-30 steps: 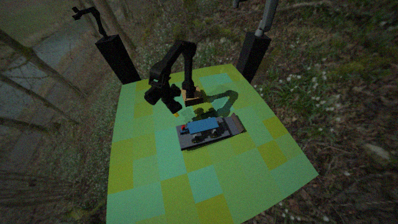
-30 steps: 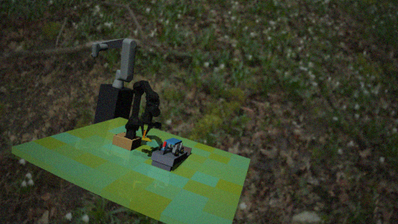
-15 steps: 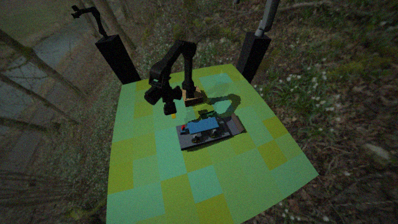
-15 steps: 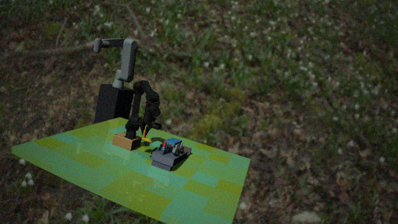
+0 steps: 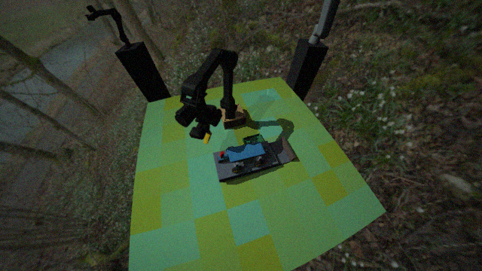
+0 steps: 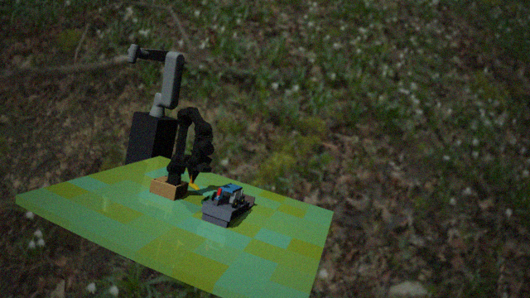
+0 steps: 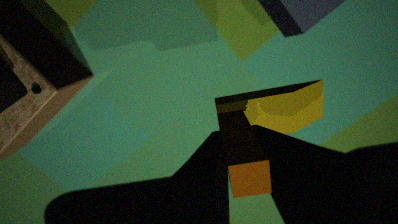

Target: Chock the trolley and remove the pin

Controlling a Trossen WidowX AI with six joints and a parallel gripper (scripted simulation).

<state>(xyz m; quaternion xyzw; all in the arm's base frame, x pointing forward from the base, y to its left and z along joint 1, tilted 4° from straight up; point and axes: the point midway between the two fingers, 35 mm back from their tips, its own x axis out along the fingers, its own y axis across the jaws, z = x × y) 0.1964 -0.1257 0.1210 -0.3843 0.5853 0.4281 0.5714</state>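
The yellow chock is 20 mm ahead of my gripper tip, 10 mm to the right of it and 10 mm below it. Also, from my gripper tip: red-headed stop pin (130 mm ahead, 60 mm to the left, 40 mm below); blue trolley (170 mm to the left, 130 mm ahead, 60 mm below); grey ramp (180 mm to the left, 130 mm below, 130 mm ahead).
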